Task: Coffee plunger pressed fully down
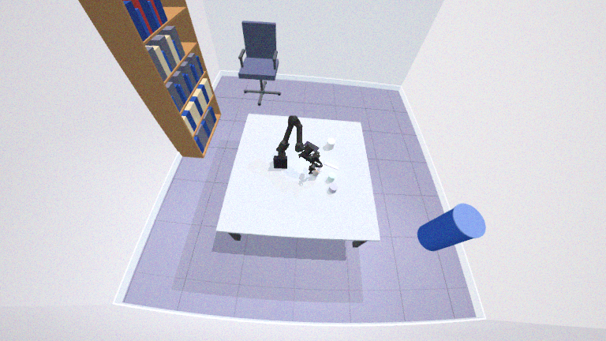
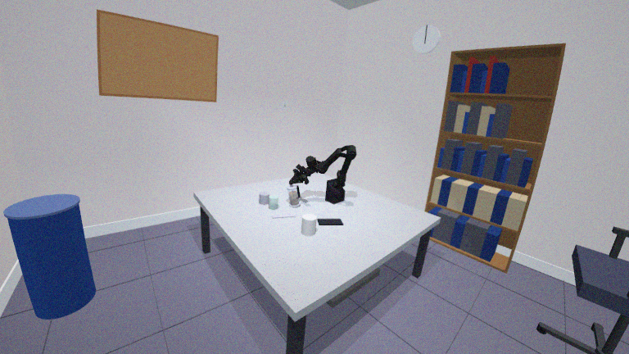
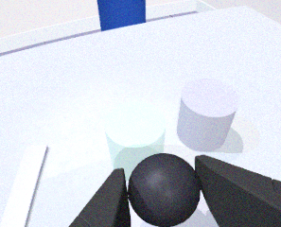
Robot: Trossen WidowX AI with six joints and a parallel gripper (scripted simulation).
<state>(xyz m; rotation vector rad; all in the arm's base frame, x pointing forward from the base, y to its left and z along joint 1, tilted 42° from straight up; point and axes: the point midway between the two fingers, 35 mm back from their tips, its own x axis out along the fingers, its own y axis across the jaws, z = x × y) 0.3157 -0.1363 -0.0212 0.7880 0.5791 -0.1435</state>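
My gripper tip is now 8 cm above the coffee press, 4 cm past it and 1 cm to the right of it. Round my gripper tip: white cup 34 cm to the left, 15 cm ahead, 13 cm below.
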